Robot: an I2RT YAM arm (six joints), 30 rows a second.
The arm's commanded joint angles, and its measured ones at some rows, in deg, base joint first. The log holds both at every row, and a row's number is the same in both.
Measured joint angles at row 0:
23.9, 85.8, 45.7, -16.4, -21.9, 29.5
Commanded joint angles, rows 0 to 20:
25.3, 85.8, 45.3, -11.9, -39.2, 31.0
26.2, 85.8, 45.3, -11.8, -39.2, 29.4
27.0, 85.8, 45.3, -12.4, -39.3, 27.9
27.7, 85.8, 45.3, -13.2, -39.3, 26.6
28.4, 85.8, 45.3, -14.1, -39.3, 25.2
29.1, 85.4, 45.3, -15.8, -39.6, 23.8
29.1, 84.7, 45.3, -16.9, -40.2, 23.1
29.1, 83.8, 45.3, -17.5, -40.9, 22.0
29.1, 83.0, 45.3, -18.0, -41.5, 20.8
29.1, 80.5, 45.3, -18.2, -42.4, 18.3
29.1, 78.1, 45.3, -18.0, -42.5, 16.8
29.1, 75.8, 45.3, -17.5, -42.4, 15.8
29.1, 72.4, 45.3, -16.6, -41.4, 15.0
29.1, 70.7, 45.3, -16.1, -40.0, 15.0
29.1, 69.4, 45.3, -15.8, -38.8, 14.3
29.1, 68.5, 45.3, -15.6, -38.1, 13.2
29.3, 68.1, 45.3, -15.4, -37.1, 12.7
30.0, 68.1, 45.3, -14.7, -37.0, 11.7
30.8, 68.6, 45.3, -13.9, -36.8, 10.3
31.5, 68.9, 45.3, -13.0, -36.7, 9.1
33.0, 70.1, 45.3, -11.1, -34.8, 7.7
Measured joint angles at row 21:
30.3, 68.2, 45.3, -13.8, -38.1, 13.2
